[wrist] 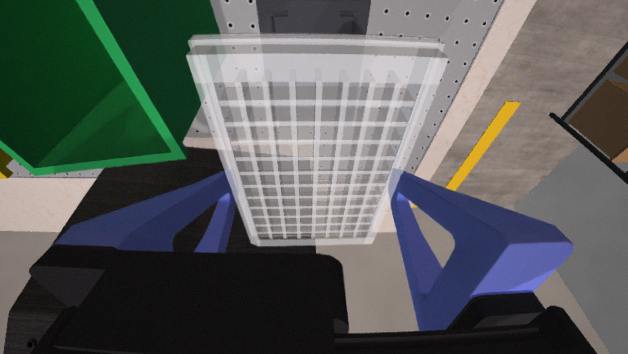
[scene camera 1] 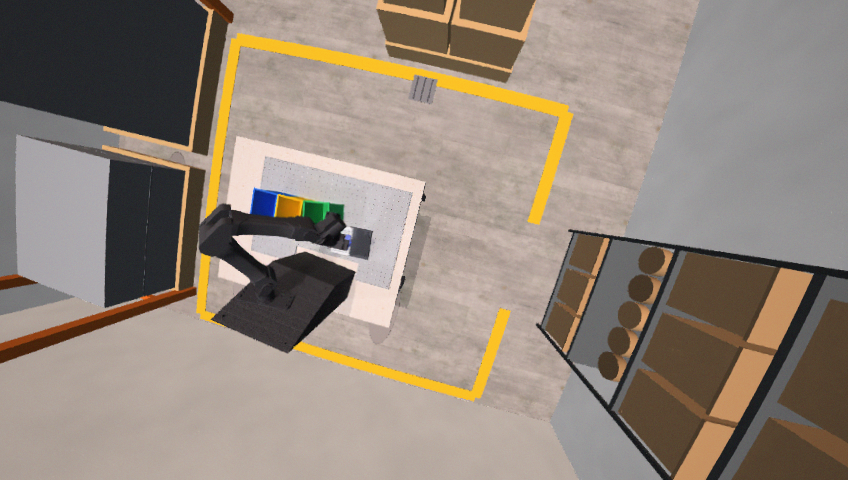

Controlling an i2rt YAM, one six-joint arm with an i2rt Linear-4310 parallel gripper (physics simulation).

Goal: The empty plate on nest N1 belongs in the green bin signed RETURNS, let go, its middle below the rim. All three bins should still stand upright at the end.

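Seen in the pictures: gripper, between the fingertips: (wrist: 313, 177) (scene camera 1: 342, 241); arm's base, origin of its link: (scene camera 1: 267, 297).
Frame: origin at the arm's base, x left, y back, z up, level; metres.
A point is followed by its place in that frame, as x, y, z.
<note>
My gripper (scene camera 1: 346, 240) {-0.259, -0.209, -0.169} (wrist: 313, 177) {-0.259, -0.209, -0.169} is shut on the clear, gridded plate (scene camera 1: 340, 249) (wrist: 315, 142) {-0.266, -0.243, -0.158}, with a blue finger on each long side. The plate is held in the air, off the dark nest (scene camera 1: 361, 242) {-0.276, -0.177, -0.377} (wrist: 314, 19) {-0.276, -0.232, -0.377}, which shows beyond its far edge in the wrist view. The green bin (scene camera 1: 313, 210) {-0.062, -0.353, -0.290} (wrist: 75, 80) {-0.051, -0.257, -0.296} is at the left in the wrist view, beside the plate; the plate is outside it. No sign on it is readable. The yellow bin (scene camera 1: 289, 206) {0.074, -0.376, -0.299} and blue bin (scene camera 1: 263, 202) {0.202, -0.399, -0.277} stand in a row with it. All three look upright; the arm partly hides them.
The bins and nest are on a grey perforated board (scene camera 1: 363, 193) {-0.295, -0.440, -0.389} (wrist: 427, 27) {-0.407, -0.196, -0.389} on a pale table (scene camera 1: 327, 156) {-0.091, -0.639, -0.402}. The dark arm pedestal (scene camera 1: 261, 327) {-0.039, 0.079, 0.091} stands at the table's near side. The arm passes close along the near side of the bins.
</note>
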